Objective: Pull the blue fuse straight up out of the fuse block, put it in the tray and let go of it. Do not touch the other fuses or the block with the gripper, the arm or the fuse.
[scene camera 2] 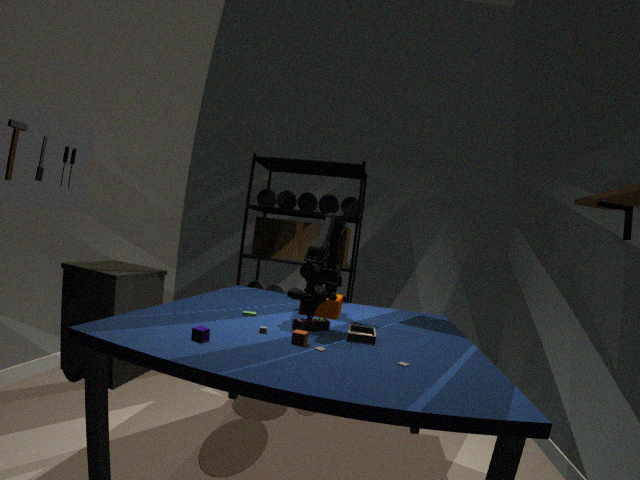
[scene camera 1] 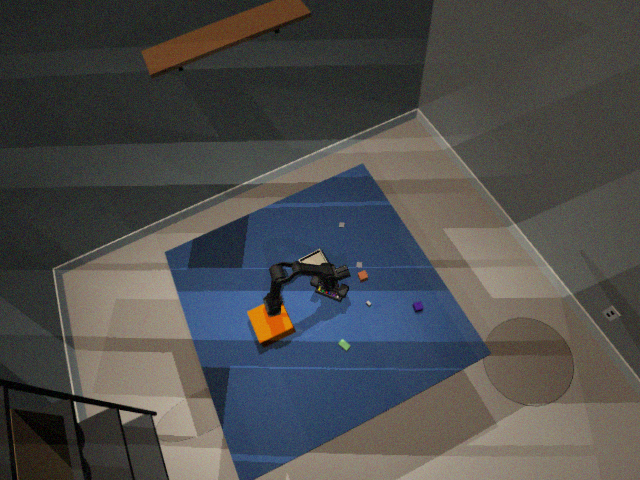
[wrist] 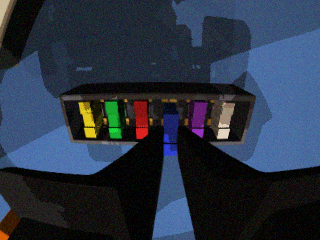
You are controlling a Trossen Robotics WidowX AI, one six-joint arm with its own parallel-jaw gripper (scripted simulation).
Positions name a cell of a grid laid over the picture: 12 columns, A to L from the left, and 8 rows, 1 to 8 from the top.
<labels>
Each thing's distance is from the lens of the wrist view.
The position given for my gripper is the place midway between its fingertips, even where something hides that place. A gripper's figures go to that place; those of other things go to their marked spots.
my gripper (wrist: G5): 10 cm
blue fuse (wrist: G4): 8 cm
</labels>
